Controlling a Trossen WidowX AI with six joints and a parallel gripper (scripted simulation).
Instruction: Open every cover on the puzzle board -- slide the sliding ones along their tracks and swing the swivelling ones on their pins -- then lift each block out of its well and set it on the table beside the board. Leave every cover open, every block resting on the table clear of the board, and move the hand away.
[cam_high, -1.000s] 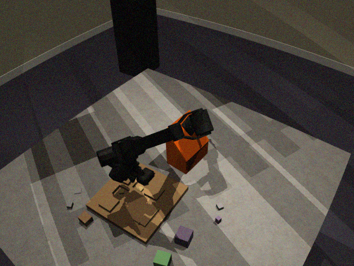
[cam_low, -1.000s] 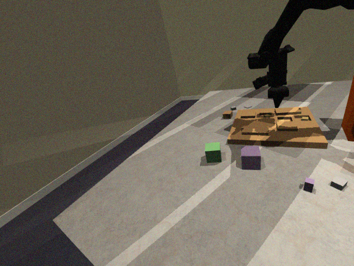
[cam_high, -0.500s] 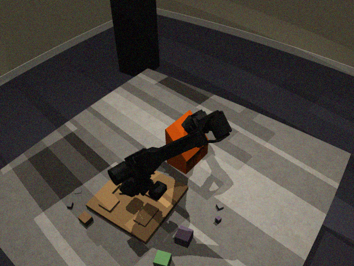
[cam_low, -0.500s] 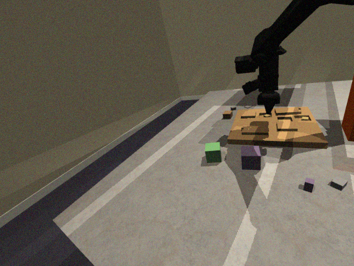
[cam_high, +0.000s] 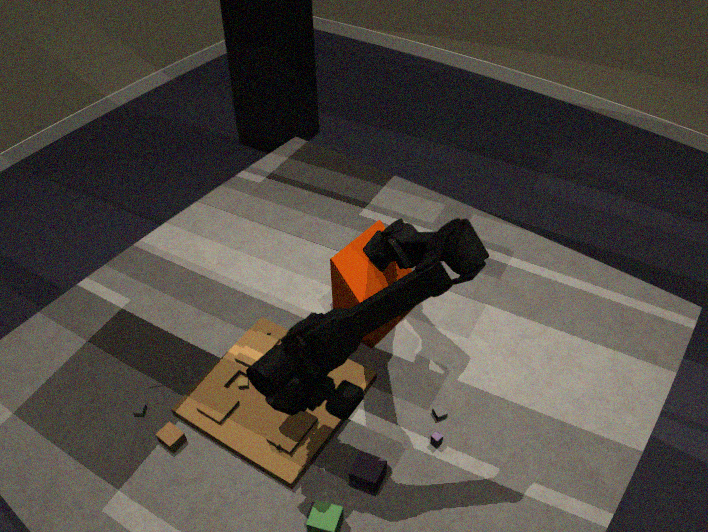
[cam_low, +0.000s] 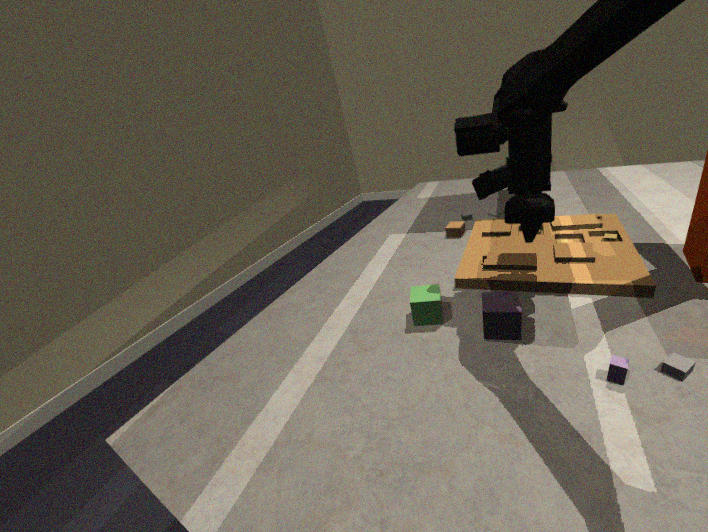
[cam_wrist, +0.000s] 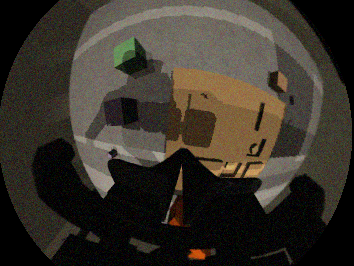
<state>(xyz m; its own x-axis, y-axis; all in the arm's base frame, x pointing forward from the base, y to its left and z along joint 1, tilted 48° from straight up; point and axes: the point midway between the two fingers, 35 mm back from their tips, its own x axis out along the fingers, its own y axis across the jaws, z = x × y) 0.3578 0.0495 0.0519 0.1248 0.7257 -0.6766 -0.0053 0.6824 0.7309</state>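
My gripper tip is now 1 cm past the tan puzzle board, 12 cm to the left of it and 6 cm above it. Also, from my gripper tip: small purple block (10 cm behind, 21 cm to the left, 7 cm below); then green cube (15 cm ahead, 13 cm to the left, 6 cm below); then purple cube (3 cm ahead, 14 cm to the left, 6 cm below).
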